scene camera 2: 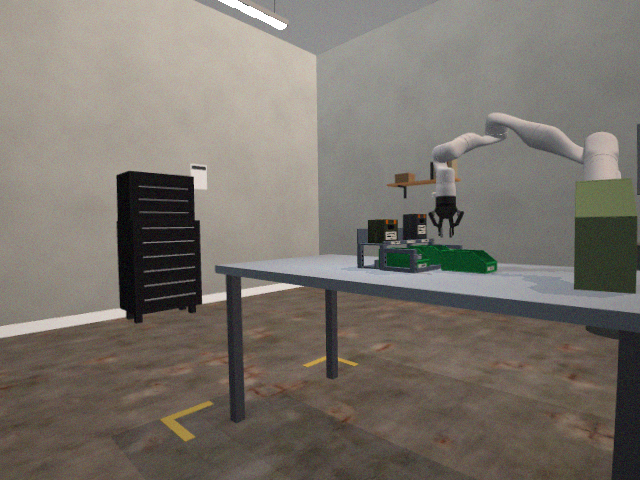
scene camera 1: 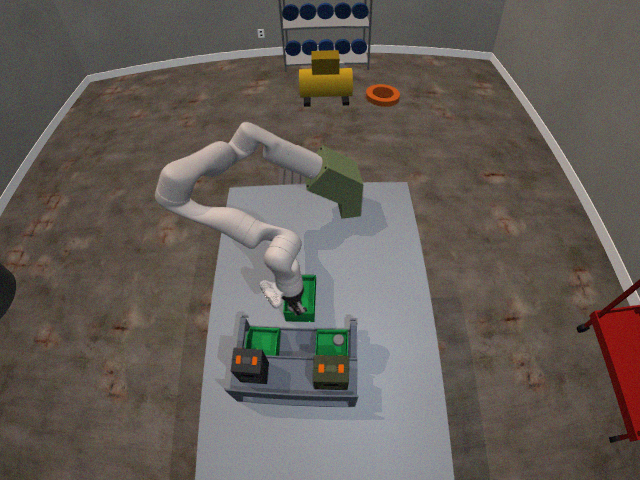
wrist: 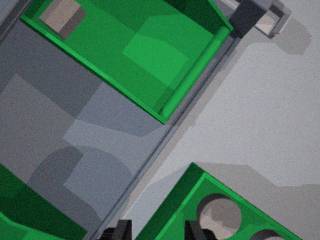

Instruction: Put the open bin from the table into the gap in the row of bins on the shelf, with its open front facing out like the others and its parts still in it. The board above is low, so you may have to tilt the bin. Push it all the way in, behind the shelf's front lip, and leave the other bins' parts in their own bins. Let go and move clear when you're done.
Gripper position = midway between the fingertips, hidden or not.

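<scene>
I can see my gripper (scene camera 2: pixel 446 237). There's also a grey shelf (scene camera 1: pixel 290 374), and the wrist view gives me that shelf (wrist: pixel 81 145) as well.
</scene>
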